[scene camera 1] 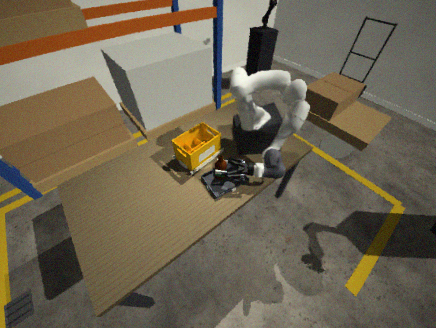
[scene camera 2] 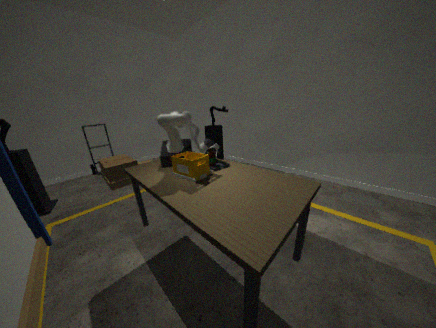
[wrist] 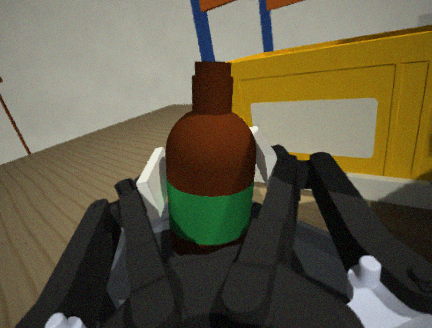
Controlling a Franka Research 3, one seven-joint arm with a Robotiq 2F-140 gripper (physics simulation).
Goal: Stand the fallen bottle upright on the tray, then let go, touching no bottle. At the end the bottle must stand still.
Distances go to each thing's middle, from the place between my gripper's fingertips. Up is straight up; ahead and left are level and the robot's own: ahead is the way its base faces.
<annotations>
My gripper is now 2 cm past the brown bottle (wrist: 210, 152) and 2 cm to the right of it.
</annotations>
